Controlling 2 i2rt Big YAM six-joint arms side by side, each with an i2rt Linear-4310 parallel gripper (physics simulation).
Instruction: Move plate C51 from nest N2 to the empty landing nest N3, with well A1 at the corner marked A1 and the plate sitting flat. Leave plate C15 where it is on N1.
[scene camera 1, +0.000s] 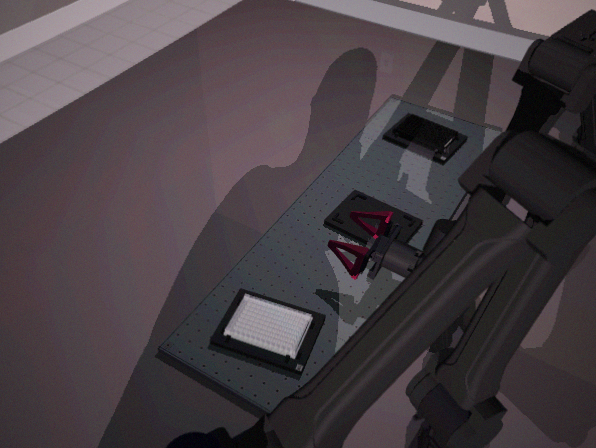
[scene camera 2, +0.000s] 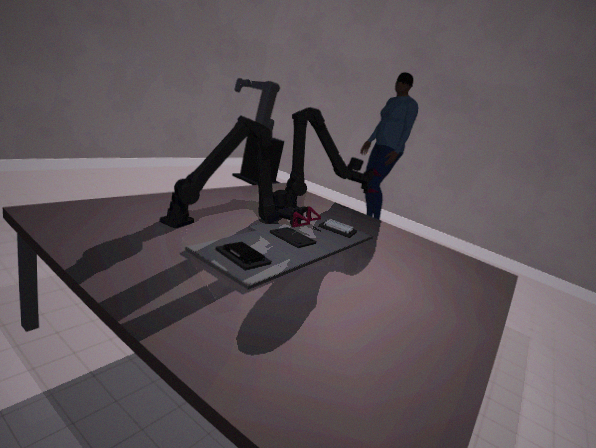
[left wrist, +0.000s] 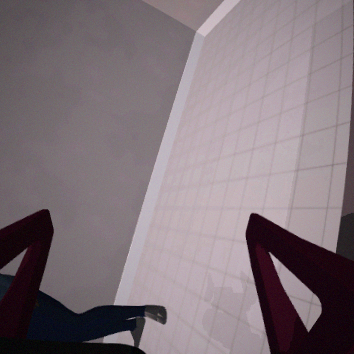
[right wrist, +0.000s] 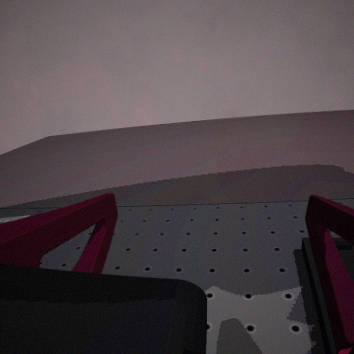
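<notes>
A white, many-welled plate (scene camera 1: 270, 325) (scene camera 2: 338, 227) lies flat in a black nest (scene camera 1: 260, 353) at the near end in scene camera 1. A black plate (scene camera 1: 425, 134) (scene camera 2: 242, 252) lies in the nest at the far end. The labels cannot be read, so I cannot tell which is C51. The middle nest (scene camera 1: 347, 207) (scene camera 2: 292, 236) (right wrist: 312, 270) is empty. My right gripper (scene camera 1: 340, 228) (scene camera 2: 306, 218) (right wrist: 208, 205) is open and empty, above the board beside and partly over the middle nest. My left gripper (scene camera 2: 375, 181) (left wrist: 150, 222) is open and empty, raised away from the plates.
The nests stand on a grey perforated board (scene camera 1: 280, 255) (scene camera 2: 250, 281) on the brown table (scene camera 1: 140, 200) (scene camera 2: 400, 340). My right forearm covers the board's lower right edge in scene camera 1. A person (scene camera 2: 397, 120) stands behind the table near my left gripper in the picture.
</notes>
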